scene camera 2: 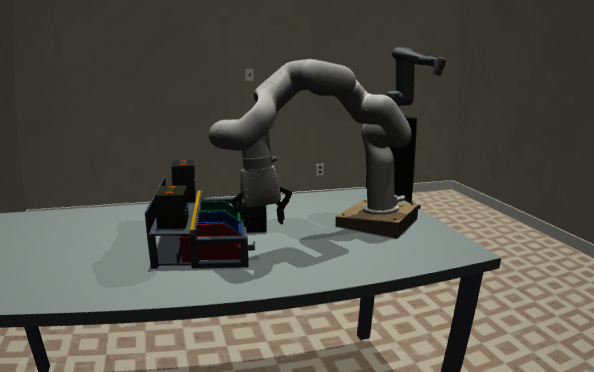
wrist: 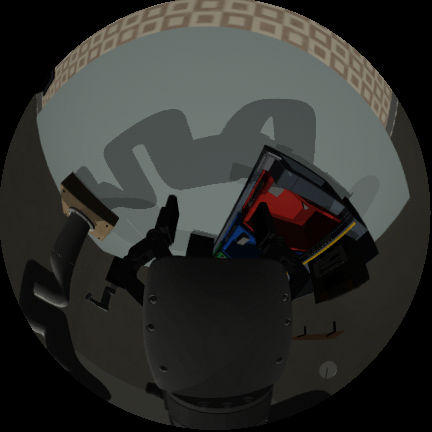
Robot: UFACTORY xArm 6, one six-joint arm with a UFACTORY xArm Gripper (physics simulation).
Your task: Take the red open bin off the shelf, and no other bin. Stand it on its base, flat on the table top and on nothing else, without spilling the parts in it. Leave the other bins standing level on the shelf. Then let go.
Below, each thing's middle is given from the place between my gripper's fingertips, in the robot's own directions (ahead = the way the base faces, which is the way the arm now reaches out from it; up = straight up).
My gripper is now 100 mm short of the blue bin (wrist: 232,249), 170 mm to the left of it and 50 mm above it.
